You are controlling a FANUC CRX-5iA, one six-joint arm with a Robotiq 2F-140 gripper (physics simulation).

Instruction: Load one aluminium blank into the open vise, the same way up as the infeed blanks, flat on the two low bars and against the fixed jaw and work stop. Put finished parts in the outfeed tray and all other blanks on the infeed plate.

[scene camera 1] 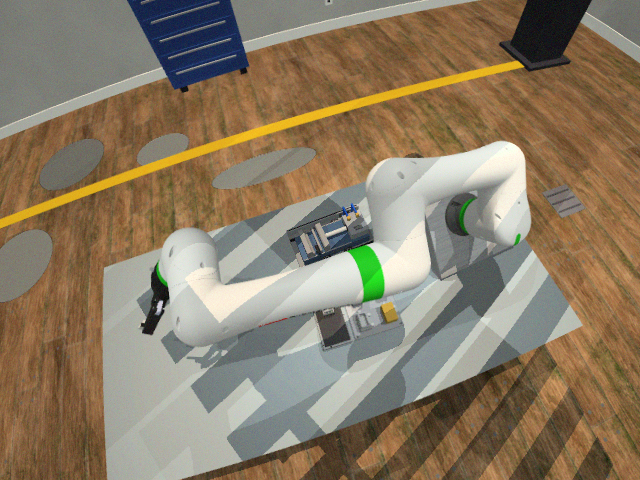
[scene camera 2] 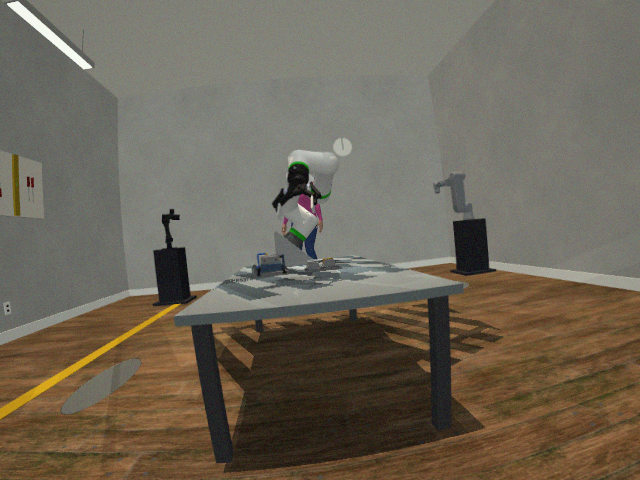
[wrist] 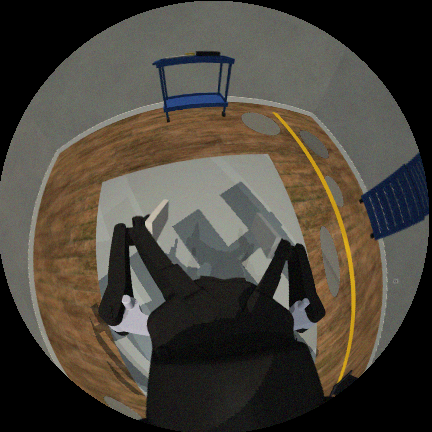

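Pixels of known places: gripper, fingertip midpoint: (scene camera 1: 150, 305) (scene camera 2: 295, 214) (wrist: 211, 215); arm's base, origin of the base link: (scene camera 1: 463, 214) (scene camera 2: 291, 243).
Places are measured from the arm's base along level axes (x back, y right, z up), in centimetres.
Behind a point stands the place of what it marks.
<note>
The blue-and-grey vise (scene camera 1: 336, 240) {z -8.6, x -43.9, y 8.9 cm} (scene camera 2: 271, 263) {z -8.5, x -56.0, y 9.9 cm} stands on the table behind the forearm, with a gap between its jaws; a blank in it cannot be made out. In scene camera 1, a dark tray (scene camera 1: 333, 335) {z -14.0, x -55.0, y -22.4 cm} lies on the other side of the forearm, partly covered by it. Beside it is a light grey plate (scene camera 1: 375, 332) {z -13.8, x -41.4, y -25.8 cm} with a grey piece (scene camera 1: 364, 321) {z -11.7, x -43.9, y -21.5 cm} and a yellow block (scene camera 1: 388, 312) {z -10.2, x -35.5, y -21.5 cm}. Which holder is infeed or outfeed cannot be told. My gripper (scene camera 1: 145, 326) (scene camera 2: 295, 204) {z 12.7, x -103.2, y -5.3 cm} (wrist: 211, 215) {z 12.7, x -103.2, y -5.3 cm} is open and empty, high above the table's far-left part, away from vise and trays.
The white arm (scene camera 1: 310, 289) {z 36.4, x -57.1, y -22.8 cm} spans over the table (scene camera 1: 155, 423) {z -14.6, x -120.1, y -34.2 cm} (scene camera 2: 330, 299) {z -14.6, x -137.2, y -12.8 cm} between vise and trays. A grey block (scene camera 1: 449, 258) {z -9.0, x -8.2, y -10.6 cm} stands near the arm base. A blue drawer cabinet (scene camera 1: 193, 41) (wrist: 397, 200), a blue cart (wrist: 195, 101) and a black pedestal (scene camera 1: 547, 31) stand off the table.
</note>
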